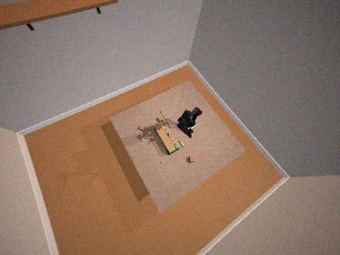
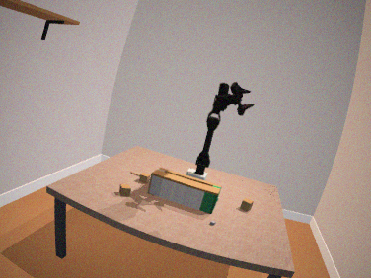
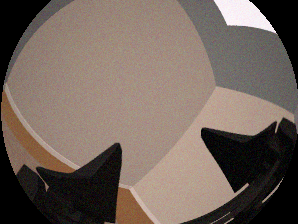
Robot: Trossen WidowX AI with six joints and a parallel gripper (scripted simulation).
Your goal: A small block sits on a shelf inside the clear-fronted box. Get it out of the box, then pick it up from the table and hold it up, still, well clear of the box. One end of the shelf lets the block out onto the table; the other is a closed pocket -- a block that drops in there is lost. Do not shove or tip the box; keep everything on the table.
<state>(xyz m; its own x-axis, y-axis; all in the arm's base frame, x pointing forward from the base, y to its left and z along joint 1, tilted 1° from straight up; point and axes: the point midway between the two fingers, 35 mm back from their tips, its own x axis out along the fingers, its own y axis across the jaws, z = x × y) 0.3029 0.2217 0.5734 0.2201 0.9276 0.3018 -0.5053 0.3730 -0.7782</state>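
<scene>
Right now the box is 20 mm ahead of my gripper tip, 230 mm to the right of it and 600 mm below it. Also, from my gripper tip: tiny pale piece: 230 mm ahead, 10 mm to the left, 650 mm below; then thin stick: 40 mm behind, 550 mm to the right, 650 mm below.
</scene>
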